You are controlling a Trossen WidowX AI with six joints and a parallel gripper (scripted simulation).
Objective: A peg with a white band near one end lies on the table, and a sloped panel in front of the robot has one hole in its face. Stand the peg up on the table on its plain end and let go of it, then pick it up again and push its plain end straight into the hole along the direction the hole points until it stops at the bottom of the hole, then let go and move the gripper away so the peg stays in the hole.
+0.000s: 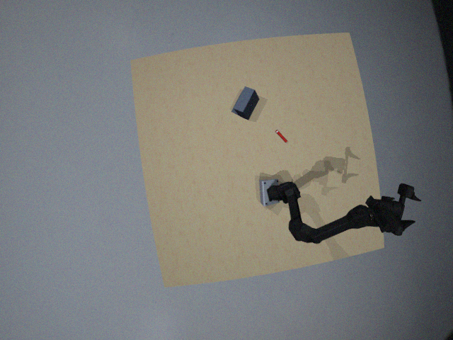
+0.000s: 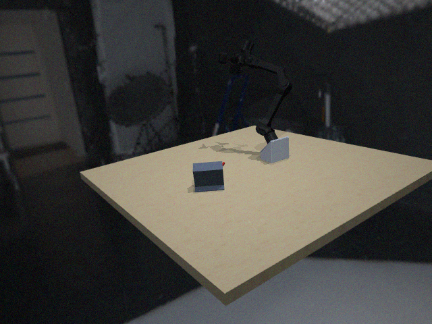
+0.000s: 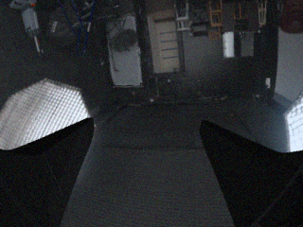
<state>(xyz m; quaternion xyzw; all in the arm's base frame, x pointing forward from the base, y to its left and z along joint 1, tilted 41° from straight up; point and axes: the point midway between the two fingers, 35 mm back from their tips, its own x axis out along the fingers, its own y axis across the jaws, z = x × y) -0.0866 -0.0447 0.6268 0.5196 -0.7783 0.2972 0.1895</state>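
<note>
Right now the red peg is 50 cm below my gripper tip, 45 cm ahead of it and 34 cm to the left of it. The rest, counted from my gripper tip: sloped panel: 64 cm ahead, 47 cm to the left, 45 cm below.
</note>
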